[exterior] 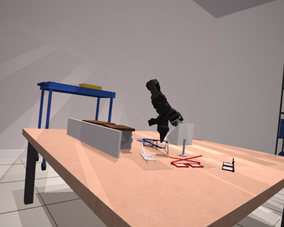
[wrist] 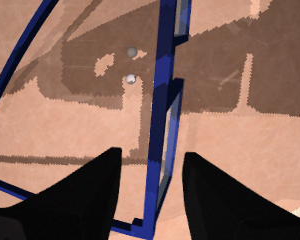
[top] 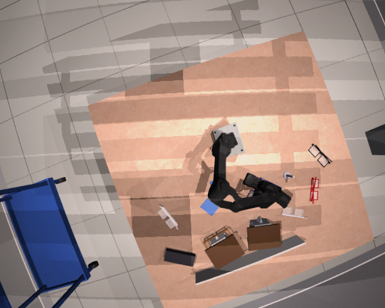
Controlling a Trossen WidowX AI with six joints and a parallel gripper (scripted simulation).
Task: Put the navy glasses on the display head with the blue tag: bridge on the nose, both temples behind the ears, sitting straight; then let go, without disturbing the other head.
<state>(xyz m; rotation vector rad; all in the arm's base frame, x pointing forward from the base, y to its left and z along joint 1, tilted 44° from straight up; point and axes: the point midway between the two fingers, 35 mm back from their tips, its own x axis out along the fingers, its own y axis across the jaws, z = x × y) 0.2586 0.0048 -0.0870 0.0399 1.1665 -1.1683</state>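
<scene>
The grey peg stand lies 18 cm to the left of my gripper tip, 3 cm ahead of it and 1 cm below it. The rest, counted from my gripper tip: dark case (53 cm to the right, 22 cm ahead, 1 cm below).
</scene>
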